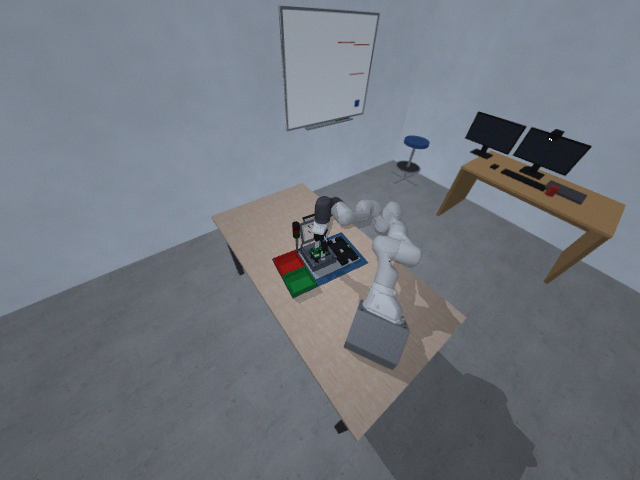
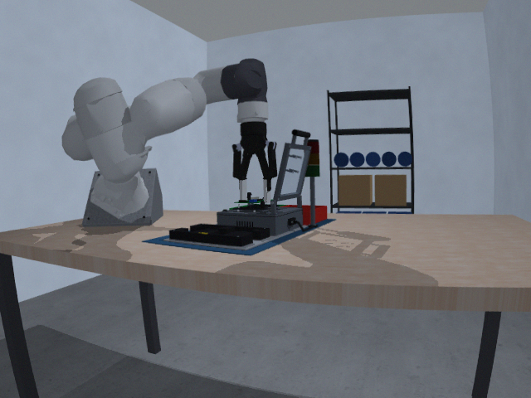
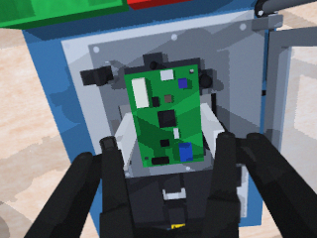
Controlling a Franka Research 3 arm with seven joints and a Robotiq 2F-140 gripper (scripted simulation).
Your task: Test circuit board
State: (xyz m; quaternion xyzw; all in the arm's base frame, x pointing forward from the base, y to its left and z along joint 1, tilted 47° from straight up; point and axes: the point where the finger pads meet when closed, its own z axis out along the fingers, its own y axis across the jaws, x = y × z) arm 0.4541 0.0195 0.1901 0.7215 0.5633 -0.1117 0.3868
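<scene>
The green circuit board lies 2 cm below my hand. Round my hand: tester plate (4 cm below, 1 cm ahead); tester lid (12 cm ahead, 8 cm above, 4 cm to the right); black latch hook (8 cm to the left, 4 cm behind, 2 cm below).
</scene>
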